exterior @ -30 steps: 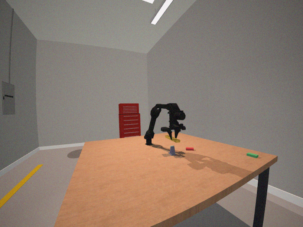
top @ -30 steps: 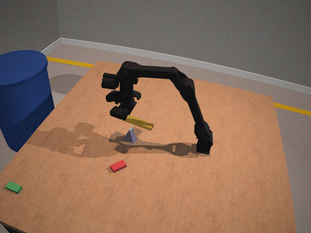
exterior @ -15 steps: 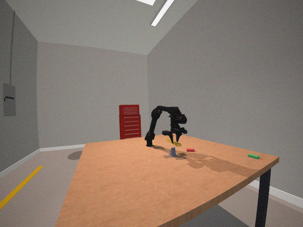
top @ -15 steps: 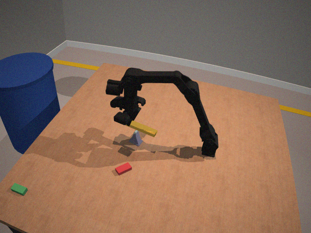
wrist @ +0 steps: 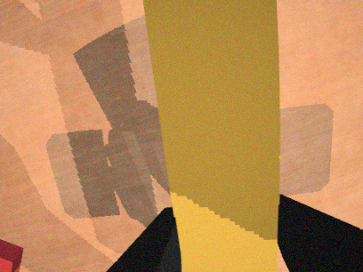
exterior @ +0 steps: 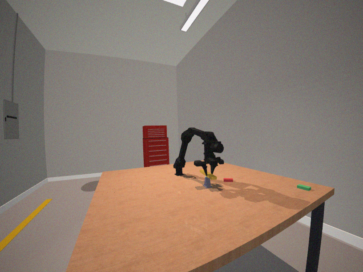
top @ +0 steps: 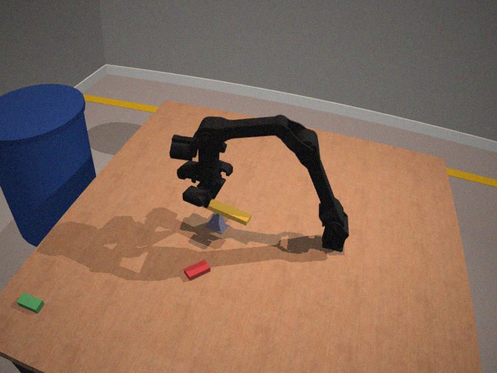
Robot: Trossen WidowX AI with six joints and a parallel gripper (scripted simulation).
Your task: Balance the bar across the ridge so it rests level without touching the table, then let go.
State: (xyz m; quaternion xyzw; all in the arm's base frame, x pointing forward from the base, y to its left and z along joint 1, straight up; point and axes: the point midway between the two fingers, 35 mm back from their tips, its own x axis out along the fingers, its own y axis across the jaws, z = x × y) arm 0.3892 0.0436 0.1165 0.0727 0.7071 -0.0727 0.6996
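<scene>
The yellow bar is 30 mm behind my gripper tip and 10 mm to the left of it. Round my gripper tip: green block: 350 mm ahead, 460 mm to the left, 70 mm below; red block: 30 mm behind, 190 mm to the left, 70 mm below.
</scene>
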